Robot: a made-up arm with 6 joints.
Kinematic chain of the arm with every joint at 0, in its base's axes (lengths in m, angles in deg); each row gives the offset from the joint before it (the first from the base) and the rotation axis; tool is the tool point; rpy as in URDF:
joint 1: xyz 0 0 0.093 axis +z
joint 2: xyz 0 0 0 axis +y
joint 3: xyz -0.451 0 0.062 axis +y
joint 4: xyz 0.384 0 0.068 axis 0.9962 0 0.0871
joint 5: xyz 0 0 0 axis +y
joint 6: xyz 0.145 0 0.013 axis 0.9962 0 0.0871
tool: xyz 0 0 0 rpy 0 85 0
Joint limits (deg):
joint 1: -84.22..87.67
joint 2: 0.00..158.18
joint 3: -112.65..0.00
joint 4: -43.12..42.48
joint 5: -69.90..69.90
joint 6: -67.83..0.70
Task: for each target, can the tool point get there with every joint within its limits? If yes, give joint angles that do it. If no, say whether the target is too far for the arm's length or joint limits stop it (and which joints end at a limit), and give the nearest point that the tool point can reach.
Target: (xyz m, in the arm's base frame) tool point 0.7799 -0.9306 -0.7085
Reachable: no: too far | nearest point 0.5061 -0.6039 -0.2055 | short by 0.659 m
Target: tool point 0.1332 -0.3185 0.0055
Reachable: yes | joints -60.65 114.02 -39.74 -20.68 51.20 -9.39
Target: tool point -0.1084 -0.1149 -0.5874
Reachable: no: joint limits stop it (at a limit: joint 1, joint 2, joint 4) | nearest point -0.0031 -0.2337 -0.2864 | short by 0.340 m
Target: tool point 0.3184 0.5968 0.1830
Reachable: yes | joints 58.69 117.81 -85.39 22.07 44.24 -7.50
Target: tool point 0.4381 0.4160 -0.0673
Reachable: yes | joints 44.73 130.51 -57.01 17.11 -17.28 -24.15
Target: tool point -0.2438 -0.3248 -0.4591
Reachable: no: joint limits stop it (at a limit: joint 1, joint 2, joint 4) | nearest point -0.0350 -0.3405 -0.2897 | short by 0.269 m
